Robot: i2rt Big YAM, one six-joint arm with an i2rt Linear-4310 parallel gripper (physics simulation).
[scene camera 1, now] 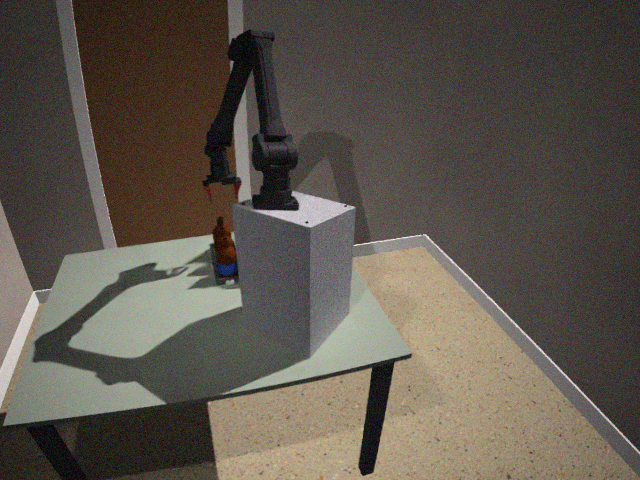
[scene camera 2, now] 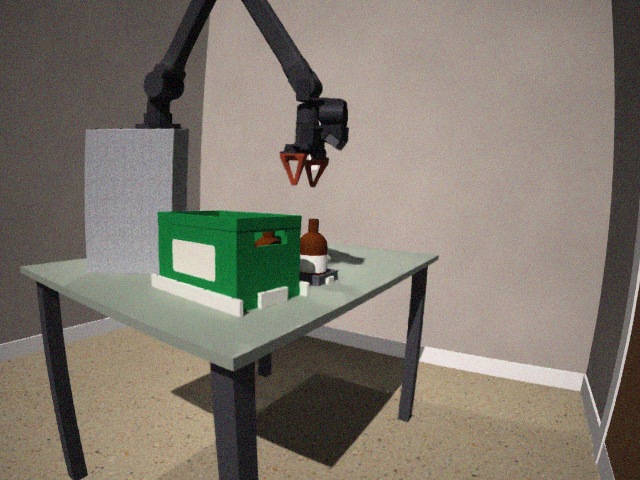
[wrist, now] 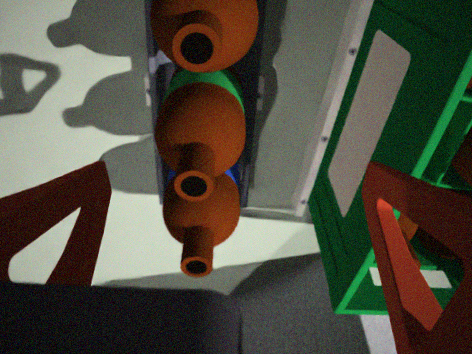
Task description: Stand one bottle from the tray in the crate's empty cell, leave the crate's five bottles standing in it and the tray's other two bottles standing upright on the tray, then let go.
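Pixels of known places: gripper, between the fingertips: (scene camera 1: 223, 200) (scene camera 2: 303, 186) (wrist: 236, 175); arm's base, origin of its link: (scene camera 1: 274, 205) (scene camera 2: 158, 128).
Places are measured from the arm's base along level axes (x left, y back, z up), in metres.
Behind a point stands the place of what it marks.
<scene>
My gripper (scene camera 1: 223, 200) {x 0.152, y -0.463, z -0.176 m} (scene camera 2: 303, 184) {x 0.152, y -0.463, z -0.176 m} (wrist: 236, 175) {x 0.152, y -0.463, z -0.176 m} is open and empty, pointing down above the tray bottles. Three brown bottles stand upright in a row on the dark tray (scene camera 2: 333, 275) {x 0.208, y -0.525, z -0.404 m} (wrist: 252, 135) {x 0.115, y -0.357, z -0.393 m}. The blue-labelled bottle (scene camera 1: 227, 268) {x 0.158, y -0.270, z -0.362 m} (wrist: 202, 215) {x 0.157, y -0.328, z -0.297 m} is at the row's lower end in the wrist view, the green-labelled bottle (wrist: 200, 125) {x 0.167, y -0.413, z -0.299 m} is in the middle, and a third bottle (wrist: 237, 30) {x 0.152, y -0.483, z -0.297 m} is partly cut off at the top. A white-labelled bottle (scene camera 2: 313, 245) {x 0.146, y -0.504, z -0.322 m} shows beside the crate in scene camera 2. The green crate (scene camera 2: 268, 273) {x -0.064, y -0.551, z -0.354 m} (wrist: 420, 85) {x 0.035, y -0.476, z -0.276 m} shows parts of brown bottles inside; its empty cell cannot be made out.
White strips (scene camera 2: 196, 295) {x -0.162, y -0.443, z -0.403 m} border the crate's foot on the pale green table (scene camera 1: 170, 310) {x 0.367, y -0.126, z -0.418 m} (scene camera 2: 124, 289) {x -0.228, y -0.247, z -0.418 m}. A tall grey pedestal (scene camera 1: 273, 268) {x 0.020, y 0.091, z -0.143 m} (scene camera 2: 129, 201) {x -0.137, y -0.097, z -0.222 m} carries the arm and hides the crate in scene camera 1. The crate's raised wall stands right of the tray in the wrist view.
</scene>
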